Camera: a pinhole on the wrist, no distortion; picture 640 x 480 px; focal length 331.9 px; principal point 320.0 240.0 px. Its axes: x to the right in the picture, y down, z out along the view. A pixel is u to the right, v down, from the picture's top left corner.
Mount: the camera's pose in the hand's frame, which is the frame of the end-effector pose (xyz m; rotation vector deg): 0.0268 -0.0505 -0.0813 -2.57 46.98 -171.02
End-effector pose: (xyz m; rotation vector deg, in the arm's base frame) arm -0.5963 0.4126 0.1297 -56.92 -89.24 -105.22
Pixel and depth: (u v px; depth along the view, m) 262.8 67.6 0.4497
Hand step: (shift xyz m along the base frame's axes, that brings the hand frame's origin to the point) -0.0437 0.4362 0.0748
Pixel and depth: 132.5 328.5 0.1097
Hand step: -0.1567 0.0281 0.0001
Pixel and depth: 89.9 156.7 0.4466
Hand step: -0.2672 0.4019 0.2071
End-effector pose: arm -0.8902 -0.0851 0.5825 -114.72 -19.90 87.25
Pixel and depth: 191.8 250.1 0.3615
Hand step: -0.1182 0.3502 -0.0381
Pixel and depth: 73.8 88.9 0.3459
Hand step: -0.1734 0.3049 -0.2310
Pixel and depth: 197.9 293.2 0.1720
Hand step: 0.0047 0.1931 0.0091
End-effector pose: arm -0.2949 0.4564 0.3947 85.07 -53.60 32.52
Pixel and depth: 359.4 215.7 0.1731
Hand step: 0.0992 -0.0824 -0.0753
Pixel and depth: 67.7 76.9 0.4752
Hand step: 0.2034 -0.5216 0.2111
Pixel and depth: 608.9 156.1 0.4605
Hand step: -0.0967 -0.3019 -0.4644
